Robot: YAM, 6 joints.
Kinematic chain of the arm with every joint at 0, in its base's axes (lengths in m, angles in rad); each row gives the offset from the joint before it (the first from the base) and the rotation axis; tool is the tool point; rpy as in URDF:
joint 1: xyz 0 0 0.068 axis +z
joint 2: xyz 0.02 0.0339 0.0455 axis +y
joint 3: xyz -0.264 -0.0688 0 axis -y
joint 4: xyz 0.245 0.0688 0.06 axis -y
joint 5: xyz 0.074 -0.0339 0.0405 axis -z
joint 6: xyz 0.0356 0 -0.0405 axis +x
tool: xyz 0 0 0 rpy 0 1.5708 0
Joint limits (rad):
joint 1: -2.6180..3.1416
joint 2: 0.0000..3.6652
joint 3: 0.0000..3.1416
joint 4: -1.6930..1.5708
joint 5: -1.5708..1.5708
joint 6: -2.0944..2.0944
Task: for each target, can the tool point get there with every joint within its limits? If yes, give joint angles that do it. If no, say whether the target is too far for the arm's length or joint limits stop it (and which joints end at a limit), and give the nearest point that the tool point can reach.
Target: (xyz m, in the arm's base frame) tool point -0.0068 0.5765 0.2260
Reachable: yes | joints 1.5516 2.5668 2.0182 0.9983 -0.5256 -0.5654
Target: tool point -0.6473 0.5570 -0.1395
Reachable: no: too far | nearest point -0.4691 0.4037 -0.0682 | short by 0.246 m
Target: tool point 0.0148 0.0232 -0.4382
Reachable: no: joint limits stop it (at a limit: joint 2) | nearest point 0.0430 0.0674 -0.3386 | short by 0.113 m
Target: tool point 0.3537 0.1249 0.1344
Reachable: yes | joints 0.2647 1.9329 0.8925 0.5530 -0.9051 -0.1955
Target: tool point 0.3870 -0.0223 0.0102
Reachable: yes | joints 0.0009 2.3518 0.9410 0.7959 0.6911 0.7736
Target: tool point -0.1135 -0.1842 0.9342
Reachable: no: too far | nearest point -0.0869 -0.1410 0.7222 | short by 0.218 m
